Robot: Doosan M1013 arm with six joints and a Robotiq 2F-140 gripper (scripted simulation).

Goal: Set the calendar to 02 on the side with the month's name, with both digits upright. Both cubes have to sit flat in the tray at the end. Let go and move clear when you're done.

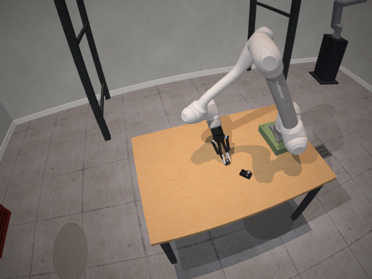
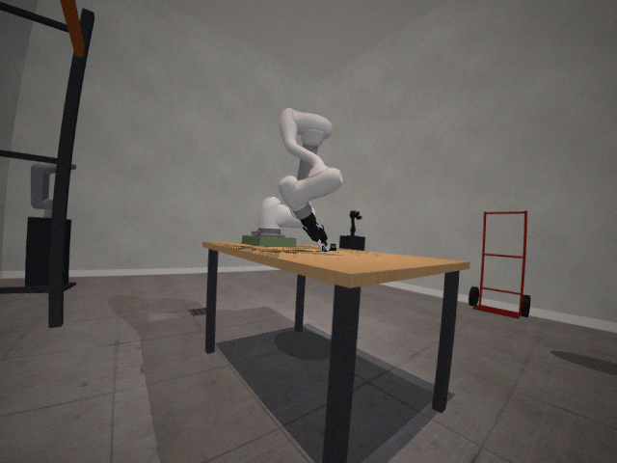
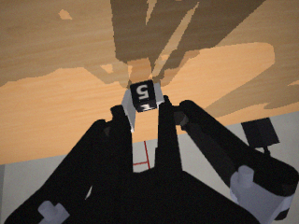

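Now: hand 20 mm to the right of the black number cube, 20 mm above it and 10 mm past it.
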